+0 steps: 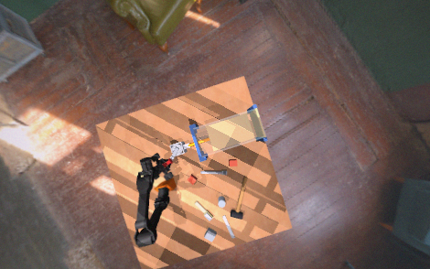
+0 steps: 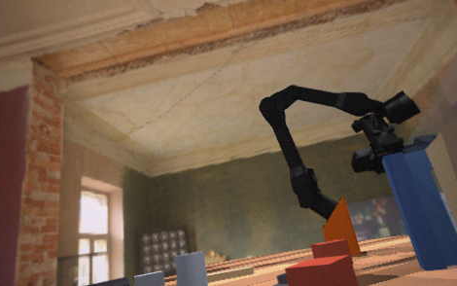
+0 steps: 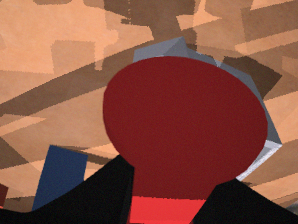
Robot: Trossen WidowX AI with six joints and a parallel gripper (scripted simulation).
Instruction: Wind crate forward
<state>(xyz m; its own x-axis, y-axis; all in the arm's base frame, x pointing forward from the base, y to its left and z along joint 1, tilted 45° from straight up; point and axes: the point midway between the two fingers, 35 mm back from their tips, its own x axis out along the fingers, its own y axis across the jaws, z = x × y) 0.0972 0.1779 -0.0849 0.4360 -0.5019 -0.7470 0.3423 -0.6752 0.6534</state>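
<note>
Right now the winch handle is 1 cm ahead of my gripper tip, 2 cm to the left of it and 3 cm below it. Also, from my gripper tip: grey hand winch: 4 cm ahead, 6 cm to the left, 10 cm below; then red knob: 2 cm behind, 1 cm to the right; then clear-panelled guard cubby: 46 cm ahead, 9 cm to the left, 2 cm below.
</note>
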